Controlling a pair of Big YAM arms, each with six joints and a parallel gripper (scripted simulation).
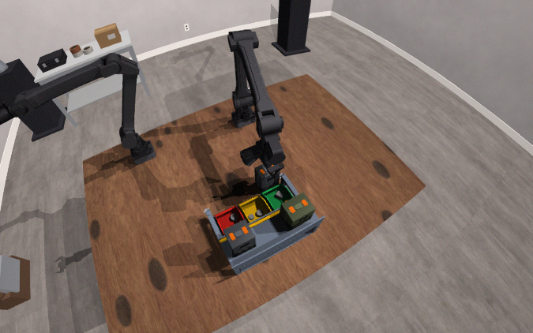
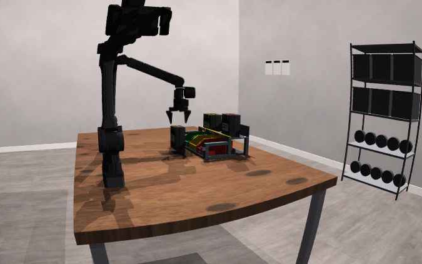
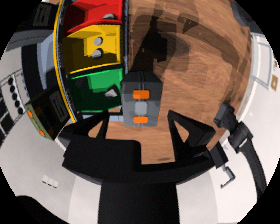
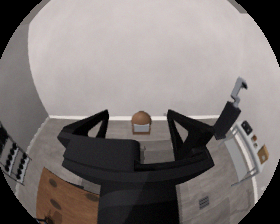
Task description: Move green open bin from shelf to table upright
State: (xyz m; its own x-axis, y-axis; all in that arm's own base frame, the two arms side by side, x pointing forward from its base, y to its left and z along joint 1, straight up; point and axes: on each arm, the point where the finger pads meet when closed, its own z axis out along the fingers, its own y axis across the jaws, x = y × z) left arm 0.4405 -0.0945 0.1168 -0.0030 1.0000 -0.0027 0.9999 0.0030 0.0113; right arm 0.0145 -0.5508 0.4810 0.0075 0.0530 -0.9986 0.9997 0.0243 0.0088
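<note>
My left gripper is now 90 mm above the black box. The rest, counted from my left hand: grey shelf (160 mm ahead, 110 mm to the right, 90 mm below); then yellow bin (140 mm ahead, 110 mm to the right, 110 mm below); then green open bin (130 mm ahead, 110 mm below).
</note>
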